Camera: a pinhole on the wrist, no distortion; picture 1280 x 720 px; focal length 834.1 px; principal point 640.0 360.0 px. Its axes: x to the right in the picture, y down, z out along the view. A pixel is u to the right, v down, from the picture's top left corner.
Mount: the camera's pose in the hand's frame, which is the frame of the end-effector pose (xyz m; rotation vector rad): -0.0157 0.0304 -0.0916 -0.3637 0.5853 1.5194
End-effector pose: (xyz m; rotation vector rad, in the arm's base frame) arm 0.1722 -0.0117 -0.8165 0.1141 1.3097 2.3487
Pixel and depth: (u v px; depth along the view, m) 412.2 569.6 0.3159
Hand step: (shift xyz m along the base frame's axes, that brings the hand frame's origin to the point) 0.0590 0.0928 0.2467
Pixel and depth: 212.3 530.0 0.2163
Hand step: 0.0448 0.0811 0.1398
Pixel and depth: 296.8 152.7 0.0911
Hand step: -0.0353 -0.0137 0.0391
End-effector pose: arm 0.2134 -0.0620 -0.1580 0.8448 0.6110 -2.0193
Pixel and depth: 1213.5 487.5 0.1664
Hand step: 0.2015 -0.0913 -0.0175
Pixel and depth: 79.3 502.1 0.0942
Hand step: 0.0264 -0.0242 0.0238
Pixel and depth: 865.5 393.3 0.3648
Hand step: 0.2124 -0.2771 0.0538
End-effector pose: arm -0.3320 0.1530 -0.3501 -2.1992 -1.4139 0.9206
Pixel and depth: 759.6 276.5 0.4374
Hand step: 0.0866 -0.0760 -0.3885
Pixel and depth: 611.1 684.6 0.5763
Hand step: -0.1044 -0.3126 -0.4630
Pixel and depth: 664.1 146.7 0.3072
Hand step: 0.0685 -0.0036 -0.2641
